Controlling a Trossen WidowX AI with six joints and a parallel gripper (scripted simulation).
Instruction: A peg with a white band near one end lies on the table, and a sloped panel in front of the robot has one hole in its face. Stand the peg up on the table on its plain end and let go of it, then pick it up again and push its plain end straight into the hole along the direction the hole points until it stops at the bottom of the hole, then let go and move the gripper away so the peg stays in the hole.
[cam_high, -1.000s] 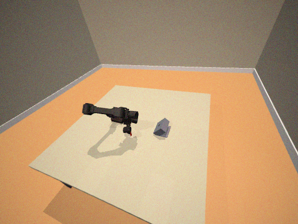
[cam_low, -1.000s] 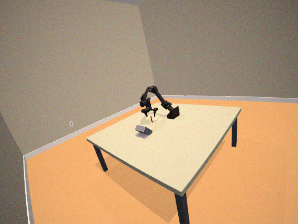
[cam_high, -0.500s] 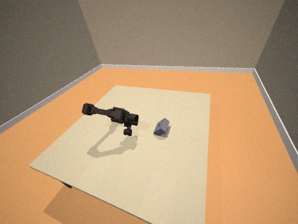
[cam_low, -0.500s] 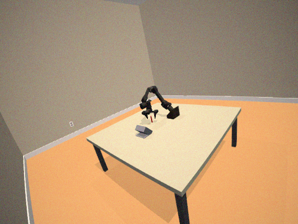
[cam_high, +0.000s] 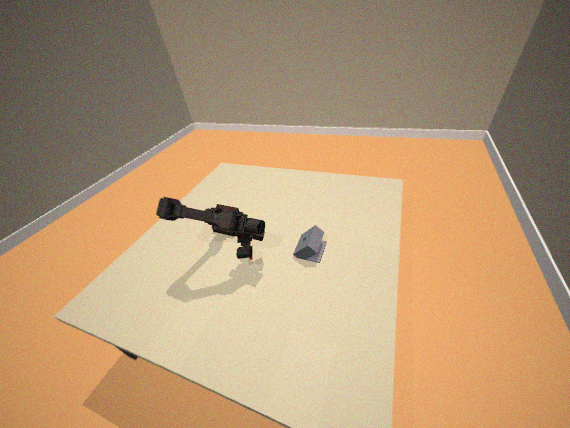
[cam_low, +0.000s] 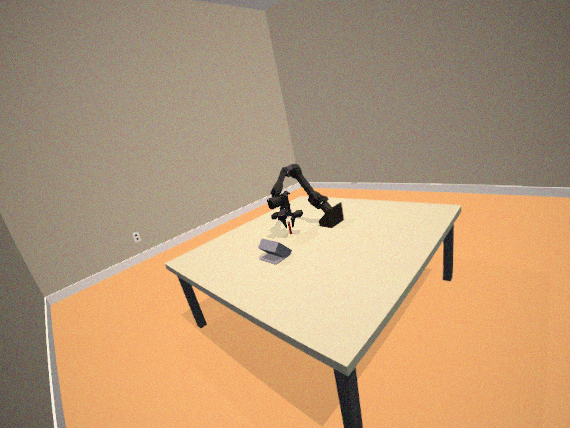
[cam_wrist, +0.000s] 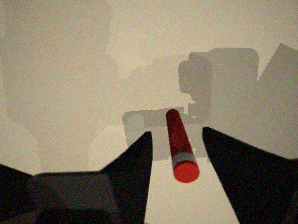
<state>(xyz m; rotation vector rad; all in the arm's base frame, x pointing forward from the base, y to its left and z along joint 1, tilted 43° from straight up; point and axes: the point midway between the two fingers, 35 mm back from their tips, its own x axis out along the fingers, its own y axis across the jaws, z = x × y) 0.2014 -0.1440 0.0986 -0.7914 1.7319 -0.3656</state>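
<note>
Right now the grey sloped panel is 26 cm ahead of my gripper tip and 10 cm to the left of it. From my gripper tip the other things lie so: peg (2 cm above); then flat foot plate (28 cm ahead, 9 cm to the left, 4 cm below).
</note>
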